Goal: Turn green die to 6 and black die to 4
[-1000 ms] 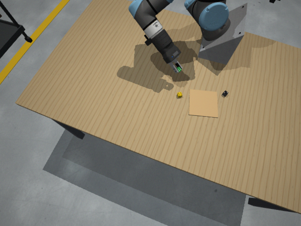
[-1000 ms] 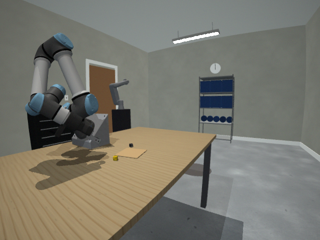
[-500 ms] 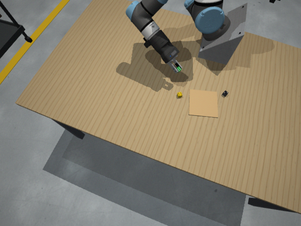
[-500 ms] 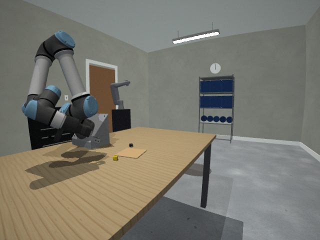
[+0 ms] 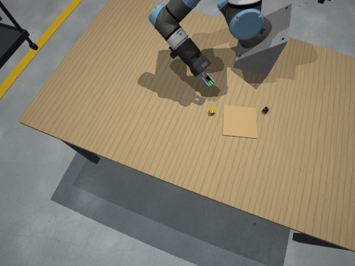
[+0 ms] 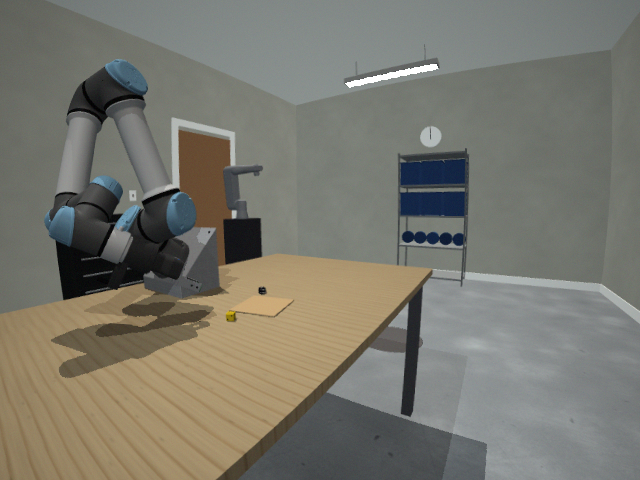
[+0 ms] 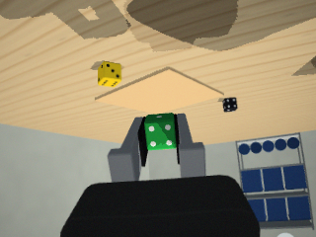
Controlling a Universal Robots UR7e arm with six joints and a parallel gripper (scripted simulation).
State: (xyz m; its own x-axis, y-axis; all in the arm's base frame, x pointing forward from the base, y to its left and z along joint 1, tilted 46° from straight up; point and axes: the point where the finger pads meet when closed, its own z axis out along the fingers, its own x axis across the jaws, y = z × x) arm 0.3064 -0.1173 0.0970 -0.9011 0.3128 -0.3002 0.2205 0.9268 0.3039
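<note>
Now: hand 80 mm short of the yellow die, 80 mm above it and 50 mm to the right of it. Also, from my hand: green die (10 mm to the left, 10 mm below); then black die (270 mm to the left, 80 mm below, 10 mm ahead); then tan mat (170 mm to the left, 90 mm below, 90 mm ahead).
</note>
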